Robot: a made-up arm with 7 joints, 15 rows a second.
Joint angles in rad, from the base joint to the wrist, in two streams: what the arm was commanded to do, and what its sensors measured. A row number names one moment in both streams.
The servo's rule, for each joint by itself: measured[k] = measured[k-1] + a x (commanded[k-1-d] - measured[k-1]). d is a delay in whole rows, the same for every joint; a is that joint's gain. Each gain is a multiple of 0.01, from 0.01 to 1. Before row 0 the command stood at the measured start. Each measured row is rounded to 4 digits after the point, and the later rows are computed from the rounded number. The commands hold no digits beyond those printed.
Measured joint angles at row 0: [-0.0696 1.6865 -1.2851 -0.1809 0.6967 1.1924 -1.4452]
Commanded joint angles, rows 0 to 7: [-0.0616 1.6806 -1.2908 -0.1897 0.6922 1.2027 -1.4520]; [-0.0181 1.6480 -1.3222 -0.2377 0.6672 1.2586 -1.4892]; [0.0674 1.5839 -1.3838 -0.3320 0.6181 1.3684 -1.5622]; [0.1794 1.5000 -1.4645 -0.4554 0.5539 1.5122 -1.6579]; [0.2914 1.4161 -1.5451 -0.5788 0.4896 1.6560 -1.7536]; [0.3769 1.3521 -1.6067 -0.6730 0.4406 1.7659 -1.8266]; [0.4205 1.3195 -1.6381 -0.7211 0.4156 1.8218 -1.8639]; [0.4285 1.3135 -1.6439 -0.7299 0.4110 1.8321 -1.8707]
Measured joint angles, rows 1 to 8: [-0.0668 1.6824 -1.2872 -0.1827 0.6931 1.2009 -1.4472]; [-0.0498 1.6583 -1.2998 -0.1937 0.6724 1.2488 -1.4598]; [-0.0088 1.6062 -1.3300 -0.2214 0.6290 1.3481 -1.4905]; [0.0571 1.5319 -1.3784 -0.2682 0.5689 1.4843 -1.5407]; [0.1391 1.4508 -1.4384 -0.3303 0.5055 1.6268 -1.6046]; [0.2223 1.3817 -1.4990 -0.3988 0.4536 1.7423 -1.6712]; [0.2917 1.3382 -1.5491 -0.4633 0.4232 1.8083 -1.7290]; [0.3396 1.3209 -1.5832 -0.5166 0.4134 1.8281 -1.7715]
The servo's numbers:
d 0
a 0.35 0.70 0.36 0.20 0.80 0.83 0.30

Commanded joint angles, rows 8 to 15: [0.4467 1.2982 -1.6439 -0.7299 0.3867 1.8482 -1.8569]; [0.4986 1.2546 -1.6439 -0.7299 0.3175 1.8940 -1.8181]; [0.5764 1.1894 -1.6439 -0.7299 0.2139 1.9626 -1.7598]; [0.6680 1.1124 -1.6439 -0.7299 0.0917 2.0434 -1.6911]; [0.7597 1.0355 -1.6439 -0.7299 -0.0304 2.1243 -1.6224]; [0.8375 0.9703 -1.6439 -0.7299 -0.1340 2.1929 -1.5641]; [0.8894 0.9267 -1.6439 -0.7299 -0.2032 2.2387 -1.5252]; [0.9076 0.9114 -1.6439 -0.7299 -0.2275 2.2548 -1.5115]
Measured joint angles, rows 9 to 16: [0.3771 1.3050 -1.6051 -0.5593 0.3920 1.8448 -1.7971]; [0.4196 1.2697 -1.6191 -0.5934 0.3324 1.8856 -1.8034]; [0.4745 1.2135 -1.6280 -0.6207 0.2376 1.9495 -1.7903]; [0.5422 1.1427 -1.6337 -0.6425 0.1209 2.0274 -1.7605]; [0.6183 1.0677 -1.6374 -0.6600 -0.0001 2.1078 -1.7191]; [0.6950 0.9995 -1.6397 -0.6740 -0.1072 2.1784 -1.6726]; [0.7630 0.9485 -1.6412 -0.6852 -0.1840 2.2284 -1.6284]; [0.8136 0.9225 -1.6422 -0.6941 -0.2188 2.2503 -1.5933]
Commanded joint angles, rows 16 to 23: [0.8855 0.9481 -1.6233 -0.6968 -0.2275 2.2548 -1.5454]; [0.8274 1.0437 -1.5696 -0.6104 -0.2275 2.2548 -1.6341]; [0.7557 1.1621 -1.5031 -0.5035 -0.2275 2.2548 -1.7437]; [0.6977 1.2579 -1.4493 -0.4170 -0.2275 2.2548 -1.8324]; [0.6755 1.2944 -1.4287 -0.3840 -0.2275 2.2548 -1.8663]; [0.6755 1.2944 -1.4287 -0.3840 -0.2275 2.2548 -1.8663]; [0.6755 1.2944 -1.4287 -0.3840 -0.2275 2.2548 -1.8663]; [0.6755 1.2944 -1.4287 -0.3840 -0.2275 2.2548 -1.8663]
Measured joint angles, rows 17 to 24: [0.8388 0.9404 -1.6354 -0.6946 -0.2258 2.2540 -1.5789]; [0.8348 1.0127 -1.6117 -0.6778 -0.2272 2.2547 -1.5955]; [0.8071 1.1173 -1.5726 -0.6429 -0.2274 2.2548 -1.6400]; [0.7688 1.2157 -1.5282 -0.5977 -0.2275 2.2548 -1.6977]; [0.7361 1.2708 -1.4924 -0.5550 -0.2275 2.2548 -1.7483]; [0.7149 1.2873 -1.4695 -0.5208 -0.2275 2.2548 -1.7837]; [0.7011 1.2923 -1.4548 -0.4934 -0.2275 2.2548 -1.8085]; [0.6921 1.2938 -1.4454 -0.4715 -0.2275 2.2548 -1.8258]
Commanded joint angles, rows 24 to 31: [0.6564 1.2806 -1.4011 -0.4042 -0.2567 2.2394 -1.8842]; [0.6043 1.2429 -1.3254 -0.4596 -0.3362 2.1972 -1.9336]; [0.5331 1.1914 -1.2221 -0.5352 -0.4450 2.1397 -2.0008]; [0.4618 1.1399 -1.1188 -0.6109 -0.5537 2.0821 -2.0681]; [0.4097 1.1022 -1.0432 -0.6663 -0.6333 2.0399 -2.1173]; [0.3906 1.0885 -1.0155 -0.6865 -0.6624 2.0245 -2.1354]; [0.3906 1.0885 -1.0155 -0.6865 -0.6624 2.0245 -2.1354]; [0.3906 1.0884 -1.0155 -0.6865 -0.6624 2.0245 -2.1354]
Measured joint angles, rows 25 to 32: [0.6796 1.2846 -1.4295 -0.4580 -0.2509 2.2420 -1.8433]; [0.6532 1.2554 -1.3920 -0.4583 -0.3191 2.2048 -1.8704]; [0.6112 1.2106 -1.3308 -0.4737 -0.4198 2.1508 -1.9095]; [0.5589 1.1611 -1.2545 -0.5011 -0.5269 2.0938 -1.9571]; [0.5067 1.1199 -1.1784 -0.5341 -0.6120 2.0491 -2.0052]; [0.4661 1.0979 -1.1198 -0.5646 -0.6523 2.0287 -2.0443]; [0.4397 1.0913 -1.0823 -0.5890 -0.6604 2.0252 -2.0716]; [0.4225 1.0893 -1.0583 -0.6085 -0.6620 2.0246 -2.0907]
